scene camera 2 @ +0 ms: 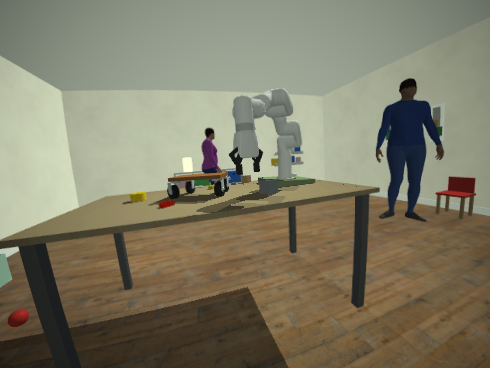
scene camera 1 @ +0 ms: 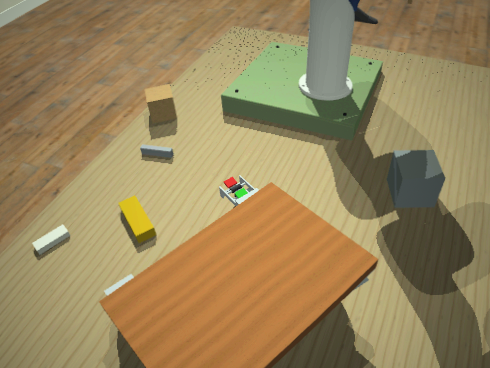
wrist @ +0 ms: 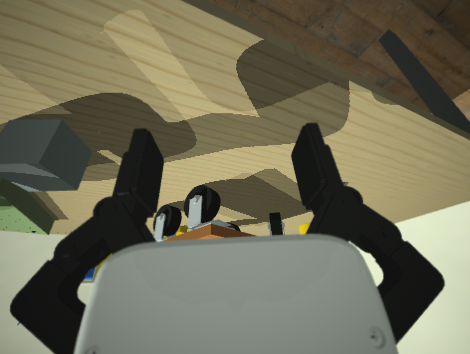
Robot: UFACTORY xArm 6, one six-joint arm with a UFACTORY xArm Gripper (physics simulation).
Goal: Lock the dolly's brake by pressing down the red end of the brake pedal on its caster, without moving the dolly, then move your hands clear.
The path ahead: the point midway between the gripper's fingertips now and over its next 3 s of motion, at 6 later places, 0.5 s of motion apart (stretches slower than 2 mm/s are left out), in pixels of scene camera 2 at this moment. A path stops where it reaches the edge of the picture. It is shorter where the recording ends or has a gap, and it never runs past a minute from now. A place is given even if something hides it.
My gripper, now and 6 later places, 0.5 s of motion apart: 248,173; 242,168; 238,164; 234,161; 231,158; 229,164; 228,169
